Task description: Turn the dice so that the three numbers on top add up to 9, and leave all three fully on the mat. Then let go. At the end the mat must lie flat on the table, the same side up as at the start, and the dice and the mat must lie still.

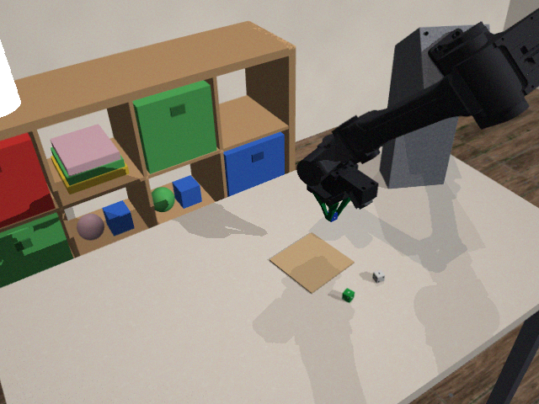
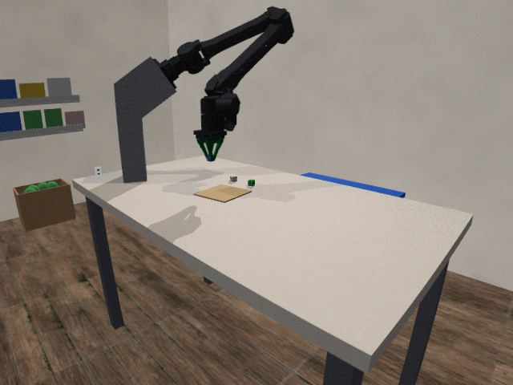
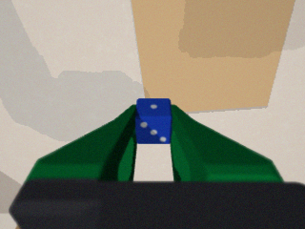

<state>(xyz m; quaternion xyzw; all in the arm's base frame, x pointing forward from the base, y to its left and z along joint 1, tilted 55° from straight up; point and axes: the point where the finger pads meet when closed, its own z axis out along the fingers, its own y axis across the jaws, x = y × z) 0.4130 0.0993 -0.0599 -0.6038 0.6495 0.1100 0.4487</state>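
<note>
My hand is 110 mm above the tan mat, 50 mm short of it and 10 mm to the right of it. Round my hand: green die 140 mm to the left, 100 mm below, 40 mm ahead; then blue die right at my hand; then white die 130 mm to the left, 100 mm below, 50 mm behind.
</note>
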